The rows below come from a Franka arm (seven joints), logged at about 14 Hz.
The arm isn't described. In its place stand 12 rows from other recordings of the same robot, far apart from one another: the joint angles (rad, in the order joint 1, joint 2, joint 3, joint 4, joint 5, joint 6, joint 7), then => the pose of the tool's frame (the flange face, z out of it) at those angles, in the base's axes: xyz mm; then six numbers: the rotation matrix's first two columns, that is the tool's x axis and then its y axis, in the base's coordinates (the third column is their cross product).
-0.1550 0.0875 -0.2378 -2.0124 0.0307 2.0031 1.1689 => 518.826, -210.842, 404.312, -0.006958, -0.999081, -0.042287, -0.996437, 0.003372, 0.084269
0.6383 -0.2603 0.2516 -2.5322 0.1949 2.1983 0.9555 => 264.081, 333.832, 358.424, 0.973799, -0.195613, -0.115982, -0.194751, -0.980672, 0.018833
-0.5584 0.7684 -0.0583 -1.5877 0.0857 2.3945 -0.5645 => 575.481, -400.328, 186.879, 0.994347, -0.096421, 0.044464, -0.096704, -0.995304, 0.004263
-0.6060 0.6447 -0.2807 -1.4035 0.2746 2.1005 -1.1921 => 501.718, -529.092, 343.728, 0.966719, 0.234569, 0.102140, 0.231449, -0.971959, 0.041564
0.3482 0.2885 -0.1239 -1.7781 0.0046 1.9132 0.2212 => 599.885, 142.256, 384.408, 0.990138, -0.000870, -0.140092, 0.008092, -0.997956, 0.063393
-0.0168 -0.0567 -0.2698 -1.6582 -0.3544 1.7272 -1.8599 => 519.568, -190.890, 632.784, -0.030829, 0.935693, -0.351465, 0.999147, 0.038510, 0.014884
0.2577 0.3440 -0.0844 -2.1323 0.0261 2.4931 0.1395 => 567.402, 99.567, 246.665, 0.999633, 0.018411, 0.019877, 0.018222, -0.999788, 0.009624
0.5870 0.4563 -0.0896 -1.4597 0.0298 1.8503 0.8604 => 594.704, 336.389, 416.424, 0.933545, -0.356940, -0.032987, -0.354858, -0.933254, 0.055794
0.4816 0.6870 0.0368 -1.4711 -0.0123 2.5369 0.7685 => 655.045, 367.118, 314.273, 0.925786, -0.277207, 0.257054, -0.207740, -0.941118, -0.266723
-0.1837 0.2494 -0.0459 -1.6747 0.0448 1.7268 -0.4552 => 597.438, -133.249, 441.414, 0.962073, 0.219194, -0.162390, 0.202423, -0.972678, -0.113675
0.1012 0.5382 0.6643 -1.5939 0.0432 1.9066 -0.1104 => 515.718, 417.315, 368.316, 0.677277, 0.730795, -0.085051, 0.661645, -0.655551, -0.363977
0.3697 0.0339 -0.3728 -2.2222 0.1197 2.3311 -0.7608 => 538.452, 0.886, 368.073, 0.773646, 0.624116, 0.109325, 0.628454, -0.777817, -0.006885
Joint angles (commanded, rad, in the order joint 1, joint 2, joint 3, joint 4, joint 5, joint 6, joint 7), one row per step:
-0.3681 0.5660 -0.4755 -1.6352 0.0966 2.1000 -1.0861
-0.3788 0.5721 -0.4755 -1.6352 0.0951 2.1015 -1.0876
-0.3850 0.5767 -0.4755 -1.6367 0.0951 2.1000 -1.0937
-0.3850 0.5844 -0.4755 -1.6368 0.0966 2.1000 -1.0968
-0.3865 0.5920 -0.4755 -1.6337 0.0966 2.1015 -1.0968
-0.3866 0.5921 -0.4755 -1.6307 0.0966 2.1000 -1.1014
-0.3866 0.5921 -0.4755 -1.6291 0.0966 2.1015 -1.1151
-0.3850 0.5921 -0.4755 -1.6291 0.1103 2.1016 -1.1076
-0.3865 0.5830 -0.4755 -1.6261 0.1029 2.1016 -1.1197
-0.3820 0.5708 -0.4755 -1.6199 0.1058 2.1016 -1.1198
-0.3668 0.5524 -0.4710 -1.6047 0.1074 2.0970 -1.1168
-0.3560 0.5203 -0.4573 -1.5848 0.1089 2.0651 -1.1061
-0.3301 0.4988 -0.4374 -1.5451 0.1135 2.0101 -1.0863
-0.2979 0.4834 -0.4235 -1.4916 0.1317 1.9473 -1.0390
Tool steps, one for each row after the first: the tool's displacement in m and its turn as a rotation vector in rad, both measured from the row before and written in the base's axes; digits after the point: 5 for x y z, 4 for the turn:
-0.00515 -0.00524 -0.00365 0.0006 0.0058 -0.0082
-0.00360 -0.00264 -0.00363 0.0048 0.0068 -0.0008
-0.00017 0.00014 -0.00483 0.0042 0.0064 0.0022
0.00000 -0.00106 -0.00326 -0.0004 0.0040 -0.0004
0.00061 -0.00025 0.00110 -0.0001 -0.0006 0.0049
0.00055 -0.00028 0.00081 0.0001 -0.0010 0.0141
0.00127 0.00118 -0.00010 0.0053 -0.0100 -0.0132
0.00003 -0.00135 0.00702 -0.0072 -0.0045 0.0152
0.00409 0.00153 0.01029 -0.0074 -0.0175 0.0046
0.01265 0.00821 0.01722 -0.0111 -0.0268 0.0182
0.01221 0.01203 0.02461 0.0047 -0.0270 0.0115
0.02286 0.02365 0.02457 0.0159 -0.0185 0.0238
0.02397 0.02654 0.02757 0.0199 -0.0262 -0.0044

